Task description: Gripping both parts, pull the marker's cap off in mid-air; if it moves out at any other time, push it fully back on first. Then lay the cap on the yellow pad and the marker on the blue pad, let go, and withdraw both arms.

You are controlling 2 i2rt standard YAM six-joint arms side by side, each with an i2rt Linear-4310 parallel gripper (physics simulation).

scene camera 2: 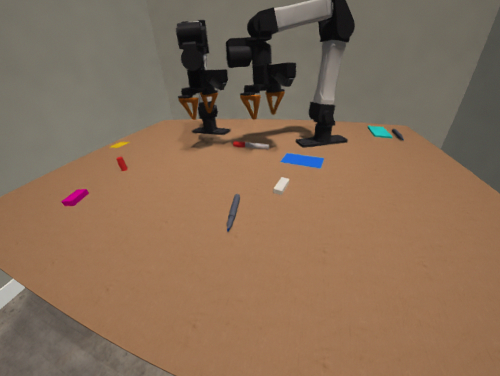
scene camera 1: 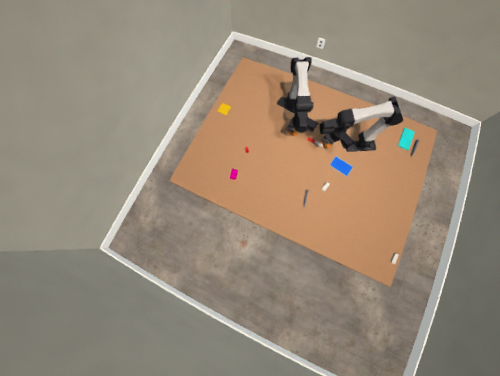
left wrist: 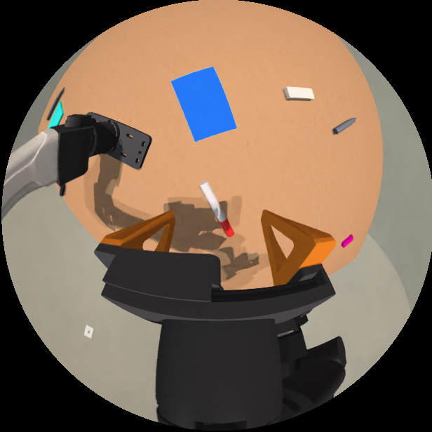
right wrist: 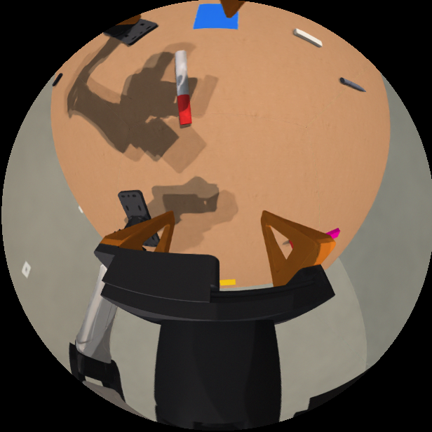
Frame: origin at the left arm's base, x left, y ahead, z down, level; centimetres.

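Where they show: left gripper, fingertip midpoint: (scene camera 2: 264, 116) (scene camera 1: 330, 143); right gripper, fingertip midpoint: (scene camera 2: 202, 116) (scene camera 1: 294, 129); left arm's base, origin of the base link: (scene camera 2: 321, 141) (scene camera 1: 360, 146); right arm's base, origin of the base link: (scene camera 2: 210, 131) (scene camera 1: 291, 106).
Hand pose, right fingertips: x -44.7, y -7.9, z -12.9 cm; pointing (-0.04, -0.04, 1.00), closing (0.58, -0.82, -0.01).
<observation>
Things, the pixels of their top centre, and the offset from my right fingertips.
- marker, middle of its top: (scene camera 2: 250, 142) (scene camera 1: 318, 142) dx +16.4, dy +4.9, dz +10.9 cm
- table with its red cap, middle of its top: (scene camera 2: 239, 141) (scene camera 1: 311, 139) dx +12.5, dy +2.5, dz +10.8 cm
- blue pad, middle of its top: (scene camera 2: 302, 160) (scene camera 1: 341, 166) dx +30.0, dy +21.1, dz +12.9 cm
- yellow pad, middle of its top: (scene camera 2: 119, 144) (scene camera 1: 224, 108) dx -45.5, dy -26.6, dz +12.9 cm
- white block, middle of its top: (scene camera 2: 281, 183) (scene camera 1: 325, 186) dx +18.0, dy +34.2, dz +11.7 cm
- grey pen, middle of its top: (scene camera 2: 232, 209) (scene camera 1: 305, 198) dx +4.7, dy +41.0, dz +11.5 cm
- red cylinder, middle of its top: (scene camera 2: 119, 157) (scene camera 1: 246, 148) dx -30.3, dy +7.4, dz +8.1 cm
- magenta block, middle of its top: (scene camera 2: 74, 195) (scene camera 1: 233, 173) dx -39.4, dy +22.9, dz +11.4 cm
- teal pad, middle of its top: (scene camera 2: 379, 130) (scene camera 1: 406, 138) dx +77.1, dy +4.2, dz +12.1 cm
- dark pen, middle of its top: (scene camera 2: 399, 132) (scene camera 1: 415, 147) dx +80.9, dy +11.5, dz +11.1 cm
The marker (scene camera 1: 318, 144) (scene camera 2: 257, 145) (left wrist: 212, 200) (right wrist: 181, 72), white and grey, lies on the table with its red cap (scene camera 1: 310, 140) (scene camera 2: 239, 144) (left wrist: 227, 228) (right wrist: 184, 109) on one end. The blue pad (scene camera 1: 341, 166) (scene camera 2: 302, 160) (left wrist: 204, 104) (right wrist: 210, 17) lies near it. The yellow pad (scene camera 1: 224, 109) (scene camera 2: 119, 145) (right wrist: 227, 282) lies at the far left in both scene views. My left gripper (scene camera 2: 263, 116) (left wrist: 217, 214) is open and empty above the marker. My right gripper (scene camera 2: 202, 115) (right wrist: 217, 215) is open and empty, above the table to the left of the cap in scene camera 2.
A white block (scene camera 1: 325, 186) (scene camera 2: 281, 185) and a grey pen (scene camera 1: 306, 198) (scene camera 2: 233, 212) lie toward the front. A red cylinder (scene camera 1: 247, 149) (scene camera 2: 122, 164) and a magenta block (scene camera 1: 234, 174) (scene camera 2: 75, 197) lie left. A teal pad (scene camera 1: 406, 139) (scene camera 2: 380, 131) and dark pen (scene camera 1: 415, 148) (scene camera 2: 397, 134) lie right.
</observation>
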